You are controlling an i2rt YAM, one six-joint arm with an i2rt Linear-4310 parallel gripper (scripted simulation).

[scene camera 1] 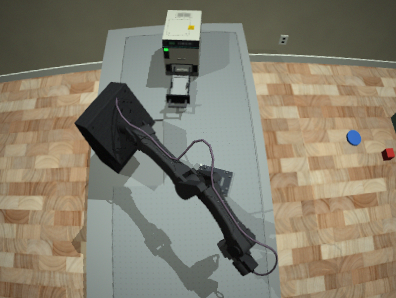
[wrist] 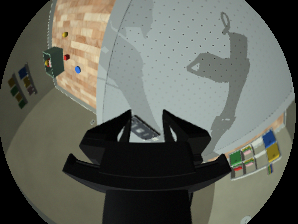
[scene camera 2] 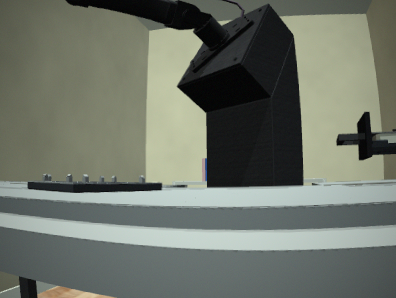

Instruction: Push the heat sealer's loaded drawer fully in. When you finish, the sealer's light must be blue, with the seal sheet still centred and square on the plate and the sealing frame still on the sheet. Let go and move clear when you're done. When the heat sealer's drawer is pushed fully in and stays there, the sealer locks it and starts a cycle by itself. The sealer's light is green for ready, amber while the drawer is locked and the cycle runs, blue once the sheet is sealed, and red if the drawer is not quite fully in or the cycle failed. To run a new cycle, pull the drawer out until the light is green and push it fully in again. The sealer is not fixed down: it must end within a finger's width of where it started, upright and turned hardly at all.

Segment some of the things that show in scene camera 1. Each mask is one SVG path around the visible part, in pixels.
A heat sealer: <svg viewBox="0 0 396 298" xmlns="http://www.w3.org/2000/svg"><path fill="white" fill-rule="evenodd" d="M168 10L162 38L166 75L174 75L175 73L177 76L189 76L187 95L175 95L169 92L169 94L166 94L167 103L169 100L168 107L187 108L187 104L190 104L190 76L199 76L199 37L201 35L202 11Z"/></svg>
